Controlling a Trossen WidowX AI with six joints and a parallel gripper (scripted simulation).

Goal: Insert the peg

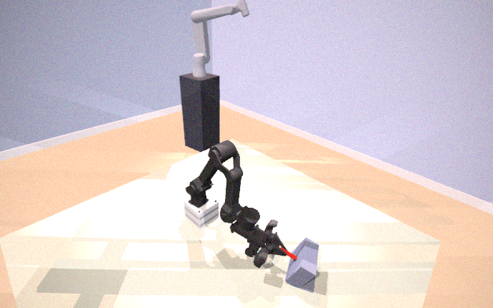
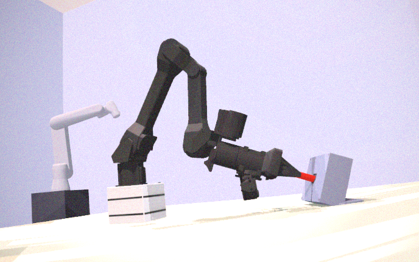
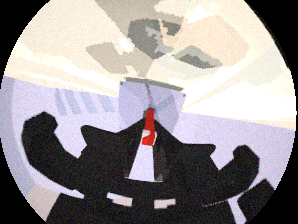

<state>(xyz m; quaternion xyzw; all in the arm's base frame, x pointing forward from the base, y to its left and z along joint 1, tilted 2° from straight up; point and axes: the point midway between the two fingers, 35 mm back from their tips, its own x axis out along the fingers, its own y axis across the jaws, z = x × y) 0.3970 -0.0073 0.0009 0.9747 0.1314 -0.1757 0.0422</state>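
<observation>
The red peg lies 1 cm behind my gripper tip and 1 cm above it. The rest, counted from my gripper tip: grey sloped panel 6 cm ahead, 2 cm below, 1 cm to the left.
</observation>
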